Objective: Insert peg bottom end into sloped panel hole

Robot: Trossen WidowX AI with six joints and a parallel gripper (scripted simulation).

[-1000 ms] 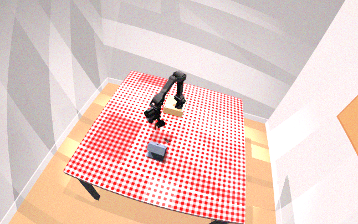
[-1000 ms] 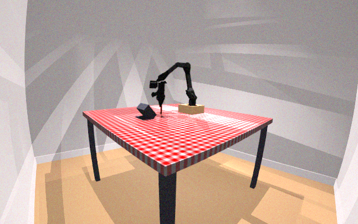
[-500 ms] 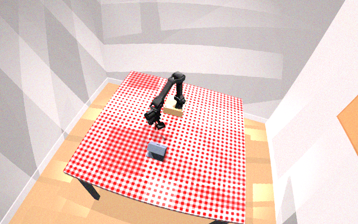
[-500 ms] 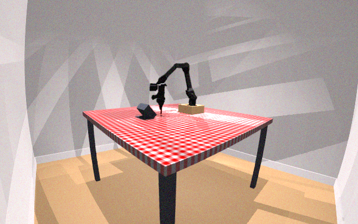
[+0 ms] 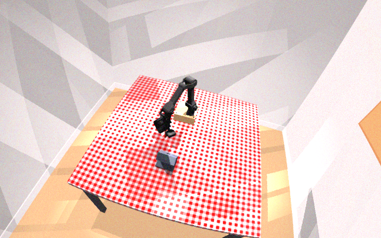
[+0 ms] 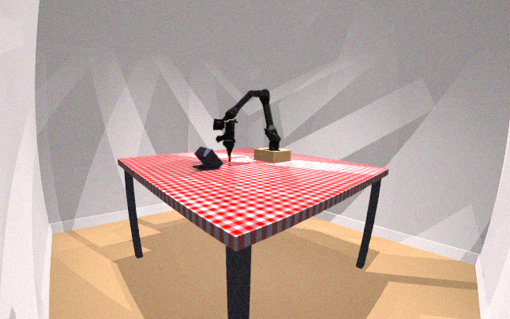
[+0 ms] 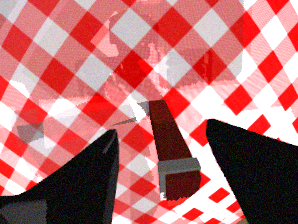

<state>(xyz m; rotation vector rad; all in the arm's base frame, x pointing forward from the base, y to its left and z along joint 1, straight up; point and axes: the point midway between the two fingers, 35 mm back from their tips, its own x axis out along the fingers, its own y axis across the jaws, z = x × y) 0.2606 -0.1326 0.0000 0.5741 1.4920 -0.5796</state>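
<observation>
The peg lies 20 mm above my gripper tip. Round my gripper tip: panel: 200 mm ahead, 80 mm to the left, 10 mm above.
</observation>
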